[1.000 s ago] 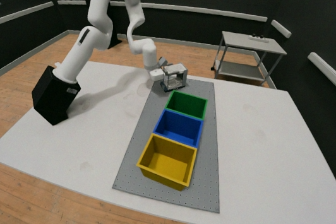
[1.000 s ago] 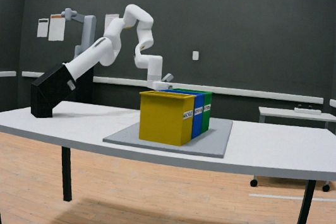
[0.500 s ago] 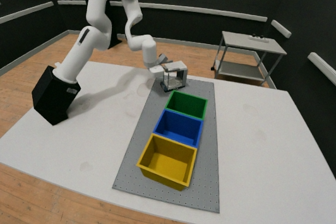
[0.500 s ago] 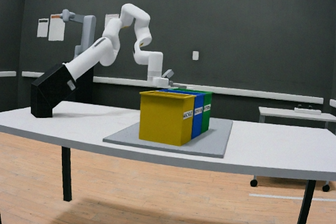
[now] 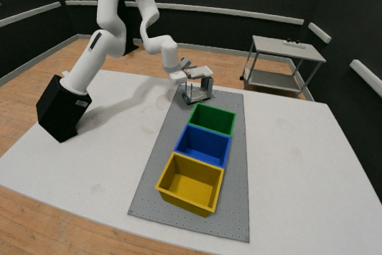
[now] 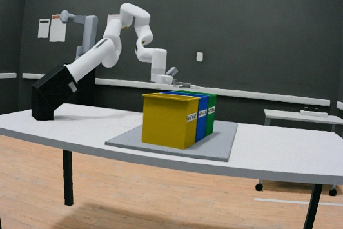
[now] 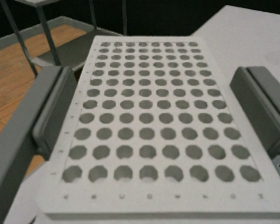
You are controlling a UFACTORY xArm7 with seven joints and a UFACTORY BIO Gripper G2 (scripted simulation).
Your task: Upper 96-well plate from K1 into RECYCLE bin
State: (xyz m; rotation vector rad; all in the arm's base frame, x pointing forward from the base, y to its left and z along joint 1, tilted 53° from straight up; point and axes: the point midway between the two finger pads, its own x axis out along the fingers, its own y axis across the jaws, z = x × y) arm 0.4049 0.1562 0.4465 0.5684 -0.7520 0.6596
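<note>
Right now the yellow recycle bin is 51 cm to the right of my hand, 24 cm ahead of it and 11 cm below it. Also, from my hand: blue bin (38 cm to the right, 22 cm ahead, 11 cm below); green bin (25 cm to the right, 20 cm ahead, 11 cm below).
</note>
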